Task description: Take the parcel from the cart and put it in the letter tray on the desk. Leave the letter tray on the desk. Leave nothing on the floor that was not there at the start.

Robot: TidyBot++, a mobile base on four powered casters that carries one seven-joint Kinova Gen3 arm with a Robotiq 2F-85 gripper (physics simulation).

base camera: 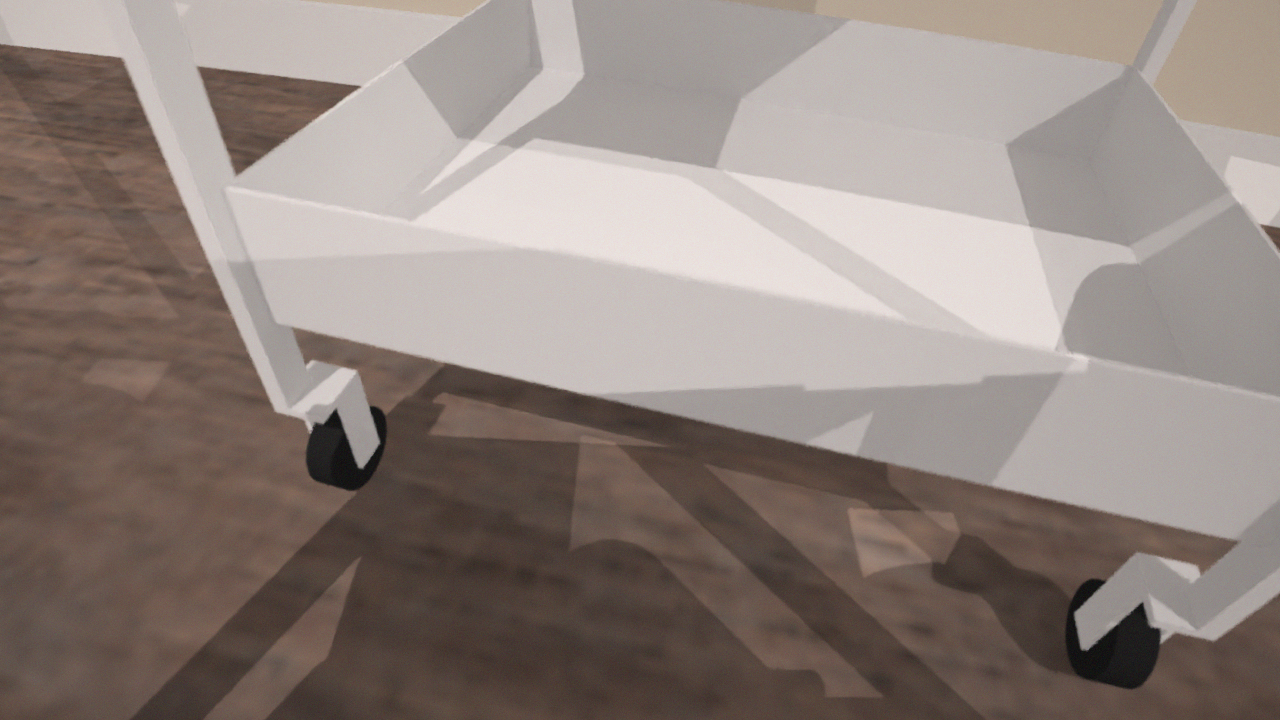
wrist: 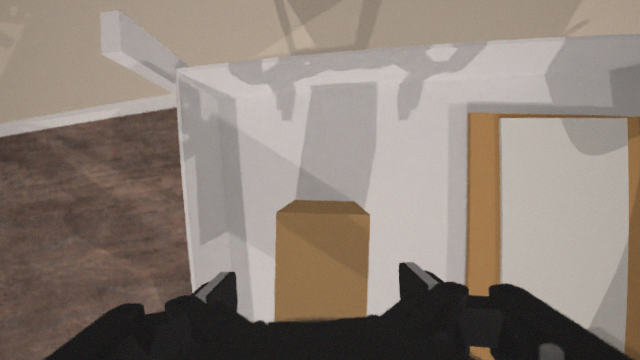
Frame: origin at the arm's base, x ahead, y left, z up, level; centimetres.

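Where they show: gripper, fingertip midpoint: [wrist: 318,286].
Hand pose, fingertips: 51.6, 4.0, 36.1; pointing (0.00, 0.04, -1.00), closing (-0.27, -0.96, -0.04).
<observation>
Things, the pixels of their top centre, and the offset from my fingertips, as dx, dy, dz. Level surfaces: height alone.
- brown box, middle of its top: [wrist: 321,269] +0.7, -0.4, -0.4
- orange-brown thing with a pale flat panel, middle of its top: [wrist: 567,252] -6.7, -18.9, -8.1
- dark wooden floor, its level: dz -75.7
The parcel, a brown box [wrist: 322,260], stands in the white upper tray of the cart [wrist: 410,200] [base camera: 537,322], near its left wall in the wrist view. My gripper [wrist: 318,286] is open. In the wrist view its fingertips are on either side of the parcel, with a gap to the box on each side; how far above or around it they are is hard to tell. The parcel's near end is hidden behind the gripper body. The base camera shows the cart's lower tray and two black casters. The desk and the letter tray do not show.
An orange-brown thing with a pale flat panel [wrist: 562,200] lies in the cart's upper tray, right of the parcel. A white cart post [wrist: 135,47] sticks out at the upper left corner. A beige wall [wrist: 210,30] stands behind the cart, above dark wooden floor [wrist: 90,215] [base camera: 107,537].
</observation>
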